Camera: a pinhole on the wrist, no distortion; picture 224 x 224 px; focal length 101.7 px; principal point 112.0 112.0 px. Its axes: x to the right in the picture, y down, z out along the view. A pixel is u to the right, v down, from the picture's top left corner.
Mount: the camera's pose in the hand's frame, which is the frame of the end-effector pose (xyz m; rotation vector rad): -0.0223 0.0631 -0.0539 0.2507 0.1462 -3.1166
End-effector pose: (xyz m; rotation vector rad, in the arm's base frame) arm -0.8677 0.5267 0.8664 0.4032 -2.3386 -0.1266
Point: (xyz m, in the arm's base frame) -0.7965 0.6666 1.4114
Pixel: behind the camera
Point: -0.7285 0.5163 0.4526
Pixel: 206.5 163.5
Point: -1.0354 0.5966 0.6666
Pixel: 102.3 101.3
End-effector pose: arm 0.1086 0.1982 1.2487 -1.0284 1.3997 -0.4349
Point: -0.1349 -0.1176 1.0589
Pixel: behind the camera
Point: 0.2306 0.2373 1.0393
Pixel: 14.3 53.6
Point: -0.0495 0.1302 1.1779
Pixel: behind the camera
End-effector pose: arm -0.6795 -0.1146 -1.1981 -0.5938 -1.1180 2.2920
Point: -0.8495 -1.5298 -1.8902
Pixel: outside the picture
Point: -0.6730 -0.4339 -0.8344
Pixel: 146.1 142.3
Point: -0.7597 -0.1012 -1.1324
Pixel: 29.1 187.2
